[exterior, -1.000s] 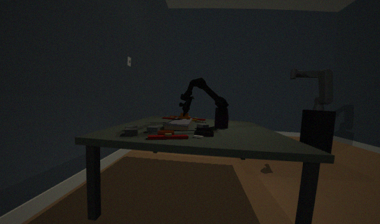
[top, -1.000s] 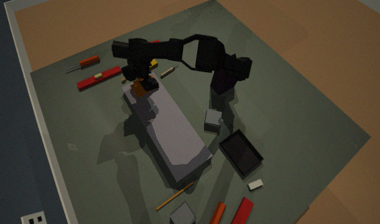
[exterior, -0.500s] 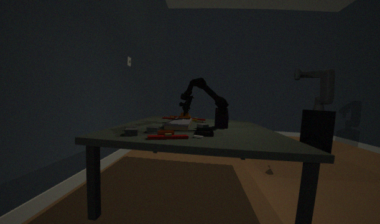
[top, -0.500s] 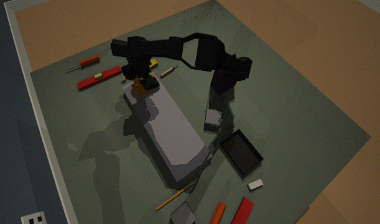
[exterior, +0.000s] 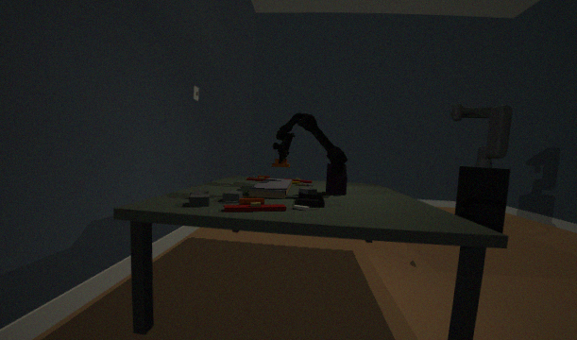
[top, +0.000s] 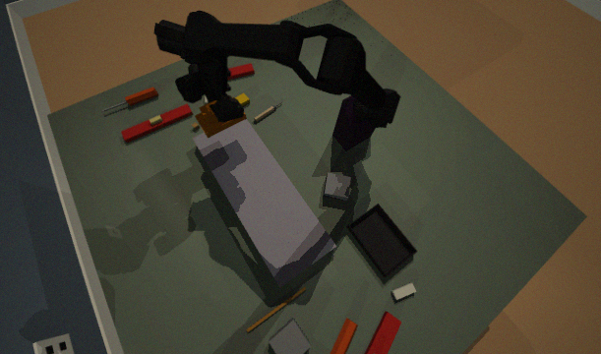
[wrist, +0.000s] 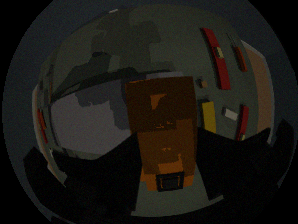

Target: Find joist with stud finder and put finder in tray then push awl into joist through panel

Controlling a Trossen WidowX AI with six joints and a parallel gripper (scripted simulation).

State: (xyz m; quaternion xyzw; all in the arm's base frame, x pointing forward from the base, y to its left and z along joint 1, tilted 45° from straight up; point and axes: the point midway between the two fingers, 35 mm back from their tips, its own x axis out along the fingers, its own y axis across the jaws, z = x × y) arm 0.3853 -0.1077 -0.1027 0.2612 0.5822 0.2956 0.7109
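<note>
Right now my gripper tip is 27 cm past the dark tray, 49 cm to the right of it and 14 cm above it. The rest, counted from my gripper tip: pale-handled pointed tool: 18 cm behind, 7 cm to the right, 15 cm below; yellow bar: 4 cm behind, 14 cm to the right, 14 cm below; orange stud finder: 2 cm behind, 2 cm above.
</note>
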